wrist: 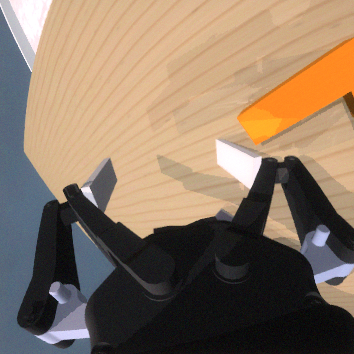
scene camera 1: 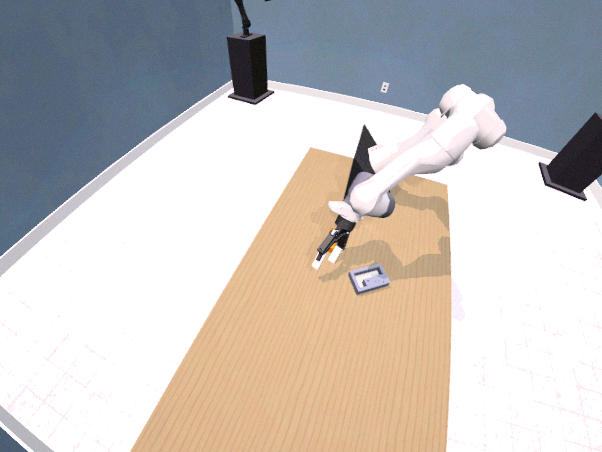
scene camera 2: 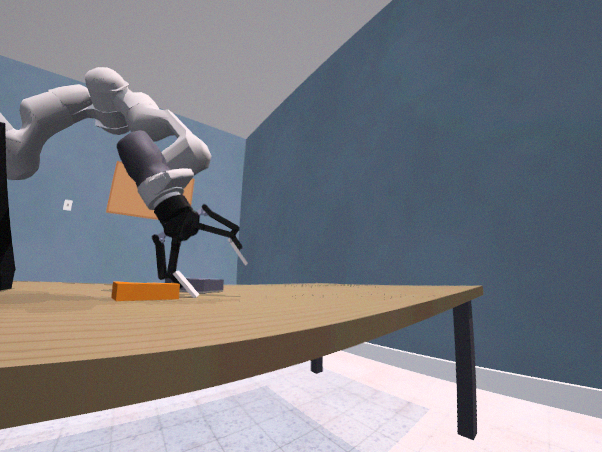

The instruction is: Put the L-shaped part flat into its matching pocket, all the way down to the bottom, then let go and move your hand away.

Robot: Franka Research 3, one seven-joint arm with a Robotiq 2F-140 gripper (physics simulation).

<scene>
an orange L-shaped part [scene camera 2: 121, 291]: on the table
</scene>
